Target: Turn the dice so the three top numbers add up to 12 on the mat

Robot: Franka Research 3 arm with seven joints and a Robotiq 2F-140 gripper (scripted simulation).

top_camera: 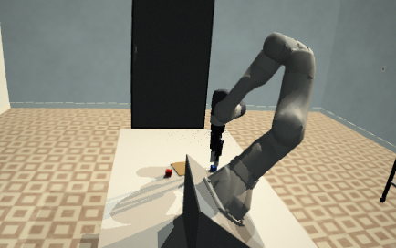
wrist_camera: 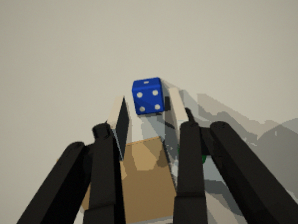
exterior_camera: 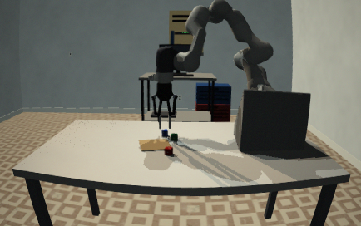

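My hand is 6 cm above the blue die. The rest, counted from my hand: red die (25 cm to the left, 6 cm below, 3 cm behind); green die (7 cm to the left, 6 cm below, 5 cm behind); tan mat (14 cm to the left, 7 cm below, 4 cm ahead).
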